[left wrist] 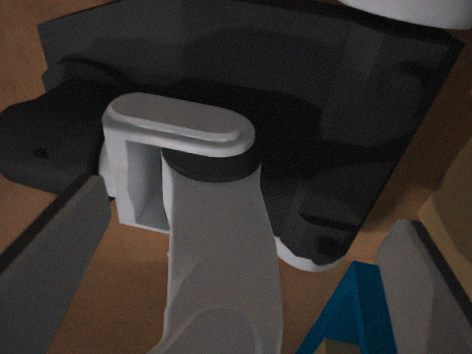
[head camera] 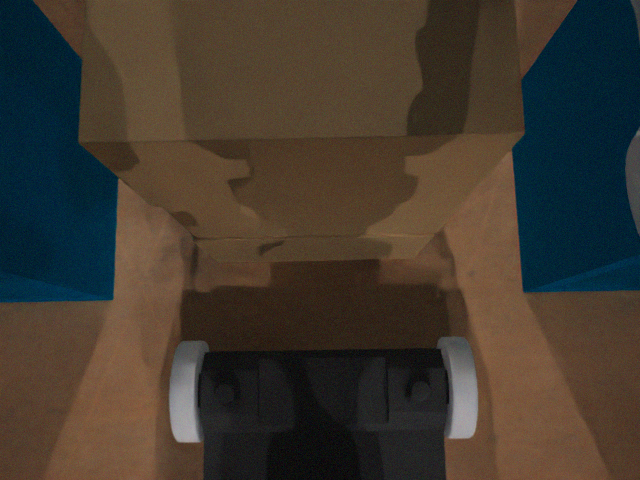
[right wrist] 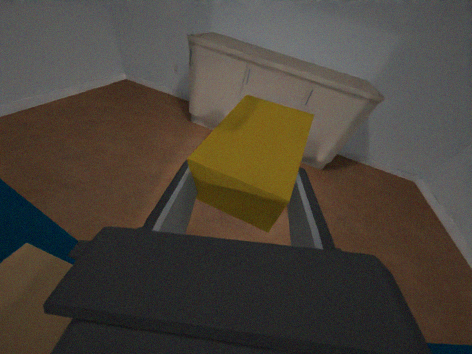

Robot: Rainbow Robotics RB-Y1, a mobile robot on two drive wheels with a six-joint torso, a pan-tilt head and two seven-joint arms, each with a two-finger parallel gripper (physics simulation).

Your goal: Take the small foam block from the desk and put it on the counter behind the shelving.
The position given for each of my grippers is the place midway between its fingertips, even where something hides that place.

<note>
In view: my left gripper [left wrist: 246, 215], my right gripper [right wrist: 243, 173], a yellow foam block [right wrist: 247, 166], a pale counter [right wrist: 222, 70] and a blue shelving unit [head camera: 569, 167].
The left wrist view does not show the yellow foam block: it is out of frame. The head camera view misses the yellow foam block: it is out of frame.
</note>
